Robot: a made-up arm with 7 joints.
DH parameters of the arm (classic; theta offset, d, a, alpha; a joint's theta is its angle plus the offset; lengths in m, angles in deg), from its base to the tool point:
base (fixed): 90 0.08 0 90
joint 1: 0 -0.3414 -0.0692 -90
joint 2: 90 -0.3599 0.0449 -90
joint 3: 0 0.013 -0.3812 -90
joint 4: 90 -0.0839 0.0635 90
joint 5: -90 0.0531 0.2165 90
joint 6: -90 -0.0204 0.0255 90
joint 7: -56.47 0 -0.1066 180
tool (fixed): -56.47 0.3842 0 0
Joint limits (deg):
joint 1: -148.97..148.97
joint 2: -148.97..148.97
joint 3: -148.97..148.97
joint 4: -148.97..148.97
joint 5: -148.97..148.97
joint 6: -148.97..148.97
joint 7: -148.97..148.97
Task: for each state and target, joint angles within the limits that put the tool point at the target. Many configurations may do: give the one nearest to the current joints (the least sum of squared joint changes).
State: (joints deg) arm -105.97 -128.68 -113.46 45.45 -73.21 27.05 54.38
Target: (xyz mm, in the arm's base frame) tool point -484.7 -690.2 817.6
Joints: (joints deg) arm -113.80 -127.38 -127.32 55.02 -17.68 6.42 65.55
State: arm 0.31 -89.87 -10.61 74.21 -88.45 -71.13 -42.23
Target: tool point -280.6 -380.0 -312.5
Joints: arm 18.56 -27.65 14.76 88.16 -77.56 -95.28 -47.36
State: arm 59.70 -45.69 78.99 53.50 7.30 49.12 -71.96
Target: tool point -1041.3 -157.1 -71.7
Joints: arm 55.00 14.49 85.72 52.69 -0.37 15.16 -78.36
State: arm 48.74 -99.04 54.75 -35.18 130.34 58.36 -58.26
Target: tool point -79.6 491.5 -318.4
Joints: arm 63.86 -95.50 43.48 -31.41 135.25 45.67 -63.07
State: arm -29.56 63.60 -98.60 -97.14 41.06 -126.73 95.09
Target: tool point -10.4 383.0 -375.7
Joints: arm 2.91 18.78 -77.47 -84.94 8.57 -73.94 82.76
